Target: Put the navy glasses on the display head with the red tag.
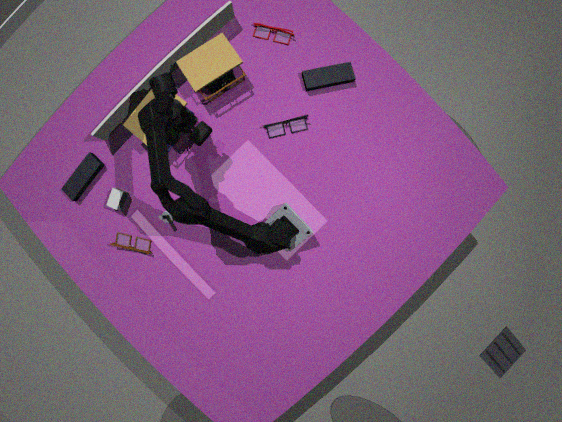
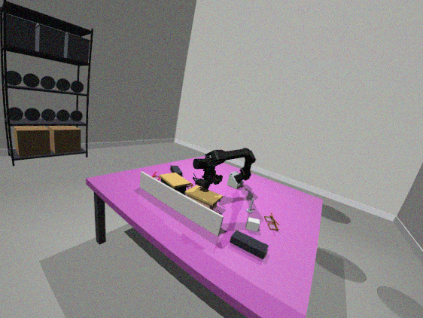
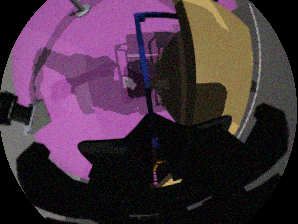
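Right now the tan display head is 6 cm ahead of my gripper tip, 5 cm to the left of it and 1 cm below it. Also, from my gripper tip: white cube (1 cm ahead, 33 cm to the left, 4 cm below); small grey stand (15 cm behind, 25 cm to the left, 4 cm below); white board (20 cm ahead, 7 cm to the right, 1 cm below).
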